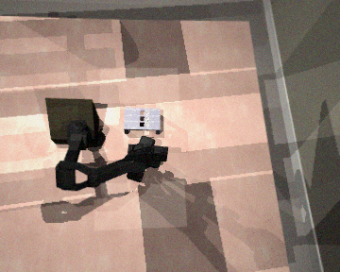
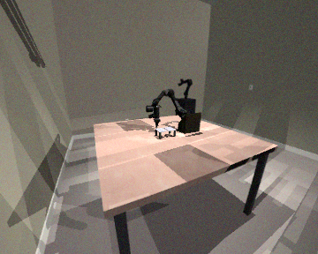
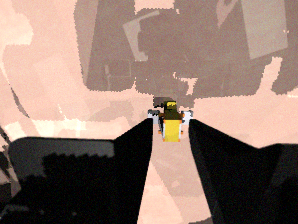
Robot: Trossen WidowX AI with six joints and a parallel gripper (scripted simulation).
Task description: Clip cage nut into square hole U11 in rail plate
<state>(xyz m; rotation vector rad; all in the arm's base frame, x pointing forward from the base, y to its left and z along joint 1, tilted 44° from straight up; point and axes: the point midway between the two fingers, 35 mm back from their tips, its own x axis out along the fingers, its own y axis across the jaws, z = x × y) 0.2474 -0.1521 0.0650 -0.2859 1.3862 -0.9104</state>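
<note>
The cage nut is 1 cm below my gripper tip. Also, from my gripper tip: label strip 4 cm ahead, 20 cm to the left, 3 cm above.
</note>
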